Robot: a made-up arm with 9 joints. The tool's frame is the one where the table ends. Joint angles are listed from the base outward.
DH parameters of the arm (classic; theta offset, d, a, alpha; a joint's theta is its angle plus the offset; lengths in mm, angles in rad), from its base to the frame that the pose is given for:
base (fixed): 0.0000 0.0 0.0 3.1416
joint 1: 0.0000 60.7 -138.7 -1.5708
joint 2: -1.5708 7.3 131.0 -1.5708
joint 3: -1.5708 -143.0 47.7 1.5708
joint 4: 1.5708 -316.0 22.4 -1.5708
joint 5: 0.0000 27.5 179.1 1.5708
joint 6: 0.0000 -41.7 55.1 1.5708
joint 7: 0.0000 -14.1 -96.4 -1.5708
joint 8: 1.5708 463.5 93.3 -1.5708
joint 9: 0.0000 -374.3 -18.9 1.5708
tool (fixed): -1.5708 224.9 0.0 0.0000
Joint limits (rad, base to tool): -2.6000..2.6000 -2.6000..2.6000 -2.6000..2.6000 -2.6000..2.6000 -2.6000..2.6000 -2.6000..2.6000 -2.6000..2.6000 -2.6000..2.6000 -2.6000..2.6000
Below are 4 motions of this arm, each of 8 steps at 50 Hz.
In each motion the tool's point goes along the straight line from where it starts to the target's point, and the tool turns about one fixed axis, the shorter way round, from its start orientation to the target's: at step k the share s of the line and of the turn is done. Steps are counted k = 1, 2, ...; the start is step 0. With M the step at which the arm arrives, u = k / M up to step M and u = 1 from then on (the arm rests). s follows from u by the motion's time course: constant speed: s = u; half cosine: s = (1 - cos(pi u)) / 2; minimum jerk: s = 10 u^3 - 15 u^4 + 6 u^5.
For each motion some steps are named. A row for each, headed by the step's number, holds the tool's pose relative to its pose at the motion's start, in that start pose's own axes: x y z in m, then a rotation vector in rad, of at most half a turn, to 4 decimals.
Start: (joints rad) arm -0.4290 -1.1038 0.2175 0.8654 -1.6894 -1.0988 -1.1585 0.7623 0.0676
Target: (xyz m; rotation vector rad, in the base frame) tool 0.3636 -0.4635 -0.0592 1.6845 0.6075 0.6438
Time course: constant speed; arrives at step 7
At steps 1, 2, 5, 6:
1: 0.0064 -0.0047 -0.0023 0.0038 0.0073 -0.0040
2: 0.0128 -0.0094 -0.0045 0.0076 0.0147 -0.0080
5: 0.0319 -0.0236 -0.0113 0.0191 0.0367 -0.0200
6: 0.0383 -0.0283 -0.0135 0.0229 0.0440 -0.0240

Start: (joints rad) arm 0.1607 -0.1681 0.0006 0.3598 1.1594 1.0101 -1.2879 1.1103 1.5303
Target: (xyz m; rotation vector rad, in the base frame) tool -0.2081 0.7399 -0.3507 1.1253 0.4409 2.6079
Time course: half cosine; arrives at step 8
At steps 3, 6, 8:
3: 0.0122 0.0024 -0.0003 0.0109 -0.0134 0.0248
6: 0.0336 0.0065 -0.0008 0.0301 -0.0370 0.0685
8: 0.0394 0.0076 -0.0010 0.0352 -0.0433 0.0802

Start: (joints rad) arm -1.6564 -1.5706 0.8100 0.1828 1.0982 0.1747 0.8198 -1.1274 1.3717
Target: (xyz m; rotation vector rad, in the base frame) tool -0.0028 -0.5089 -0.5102 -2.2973 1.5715 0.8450
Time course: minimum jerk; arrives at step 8
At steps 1, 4, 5, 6, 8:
1: 0.0003 0.0006 -0.0004 0.0025 0.0005 0.0026
4: 0.0079 0.0182 -0.0116 0.0767 0.0168 0.0816
5: 0.0114 0.0264 -0.0168 0.1112 0.0243 0.1184
6: 0.0141 0.0327 -0.0208 0.1376 0.0301 0.1464
8: 0.0157 0.0364 -0.0232 0.1535 0.0335 0.1633

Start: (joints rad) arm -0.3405 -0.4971 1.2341 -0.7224 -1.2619 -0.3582 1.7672 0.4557 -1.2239
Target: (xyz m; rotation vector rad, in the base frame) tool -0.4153 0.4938 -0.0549 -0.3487 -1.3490 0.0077
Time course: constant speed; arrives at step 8
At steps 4, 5, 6, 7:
4: -0.0053 0.0119 -0.0124 -0.0391 0.0347 0.0556
5: -0.0067 0.0148 -0.0155 -0.0489 0.0434 0.0695
6: -0.0080 0.0178 -0.0186 -0.0587 0.0521 0.0834
7: -0.0093 0.0208 -0.0216 -0.0685 0.0608 0.0973

